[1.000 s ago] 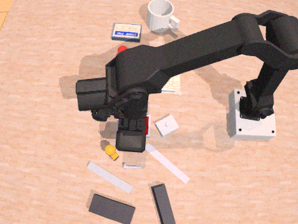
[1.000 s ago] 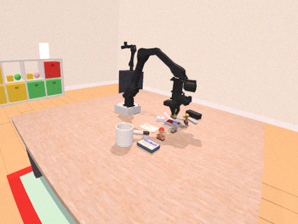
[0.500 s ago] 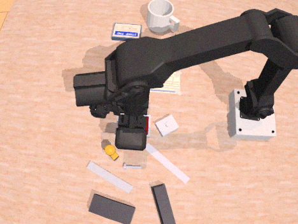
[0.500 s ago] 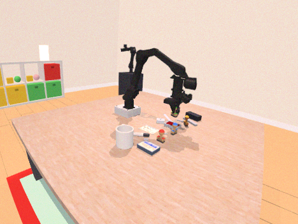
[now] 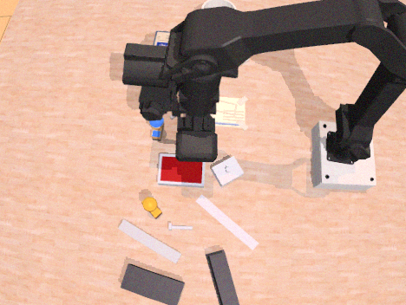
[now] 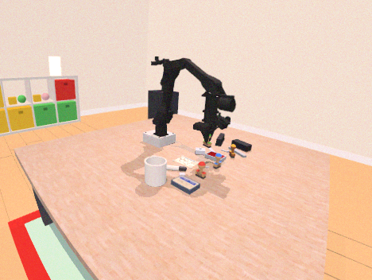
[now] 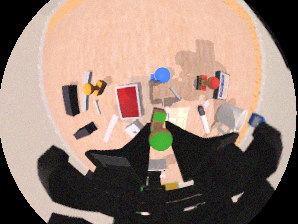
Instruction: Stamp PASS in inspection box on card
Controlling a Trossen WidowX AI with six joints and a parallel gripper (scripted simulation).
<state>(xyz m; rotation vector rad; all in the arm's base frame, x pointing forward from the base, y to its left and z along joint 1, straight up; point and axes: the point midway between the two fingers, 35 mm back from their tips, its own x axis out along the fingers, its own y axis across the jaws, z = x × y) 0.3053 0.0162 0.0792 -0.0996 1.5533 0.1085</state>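
The cream card is 100 mm below my gripper tip, 80 mm to the right of it and 50 mm behind it. From my gripper tip the other things lie so: blue-knobbed stamp: 80 mm below, 70 mm ahead, 10 mm to the right; green-knobbed stamp: right at my gripper tip; red ink pad: 90 mm below, 70 mm to the left, 10 mm ahead.
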